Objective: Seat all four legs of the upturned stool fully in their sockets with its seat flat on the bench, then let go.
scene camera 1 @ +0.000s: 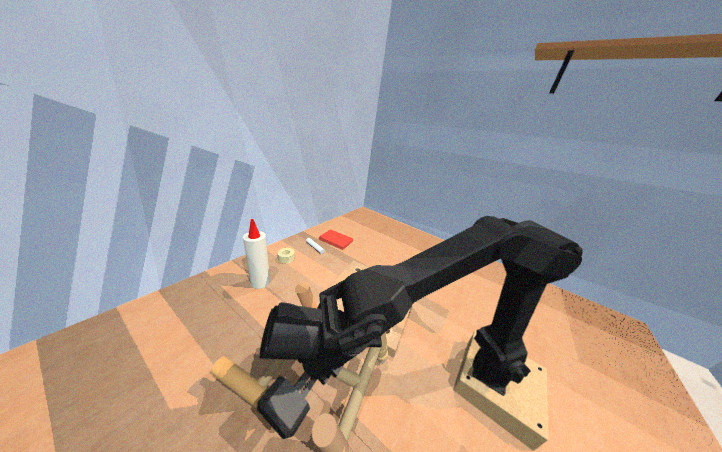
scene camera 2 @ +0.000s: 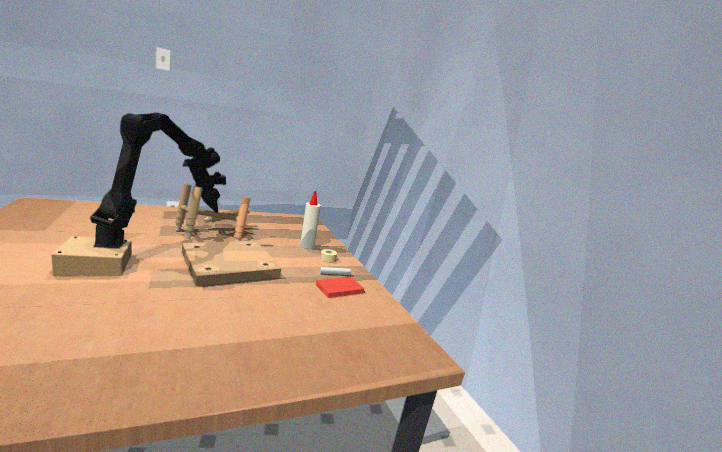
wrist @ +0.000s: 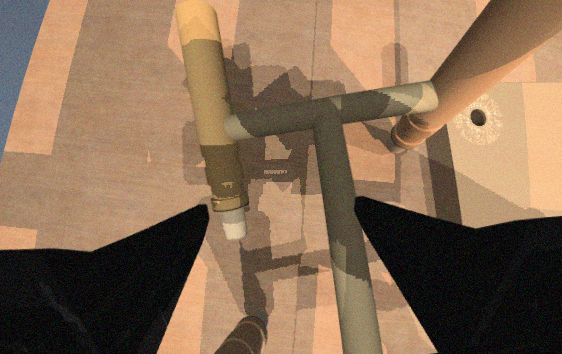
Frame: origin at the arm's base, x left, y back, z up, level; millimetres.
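Seen in the pictures: gripper, between the fingertips: [scene camera 1: 300, 374] [scene camera 2: 214, 208] [wrist: 282, 207]; arm's base, origin of its link: [scene camera 1: 489, 373] [scene camera 2: 108, 244].
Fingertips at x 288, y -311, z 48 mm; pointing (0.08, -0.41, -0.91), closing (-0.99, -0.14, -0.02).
Offsets run from my fingertips to a thing's top centre. "pt": to the spot under its first point.
The stool's seat board {pt dx -322, dy -34, dz -71 mm} [scene camera 2: 229, 256] [wrist: 505, 165] lies flat on the bench, its sockets facing up; the arm mostly hides it in scene camera 1. The leg assembly stands beside it, apart from the sockets, its legs leaning at different angles. A yellowish leg [scene camera 1: 239, 381] [wrist: 202, 90] and an orange leg {pt dx -88, dy -90, dz +74 mm} [scene camera 1: 304, 294] [scene camera 2: 242, 218] [wrist: 460, 75] are joined by a cross rail {pt dx +3, dy -63, dz -21 mm} [wrist: 285, 119]. A long stretcher {pt dx -31, dy -23, dz -5 mm} [wrist: 334, 175] runs from that rail. My gripper [wrist: 282, 207] [scene camera 2: 215, 207] is open, low over the assembly. The stretcher passes between the fingers' lines, nearer the right one, and is not gripped.
A white bottle with a red tip {dx -135, dy -366, dz +138 mm} [scene camera 1: 257, 261] [scene camera 2: 310, 226] stands past the orange leg. A tape ring {dx -273, dy -411, dz -72 mm} [scene camera 1: 280, 257] [scene camera 2: 328, 259], a pale rod {dx -406, dy -389, dz -80 mm} [scene camera 1: 314, 245] [scene camera 2: 335, 271] and a red block {dx -517, dy -364, dz -86 mm} [scene camera 1: 336, 239] [scene camera 2: 339, 287] lie near the bench edge. The arm's base block [scene camera 1: 500, 413] [scene camera 2: 89, 263] stands opposite.
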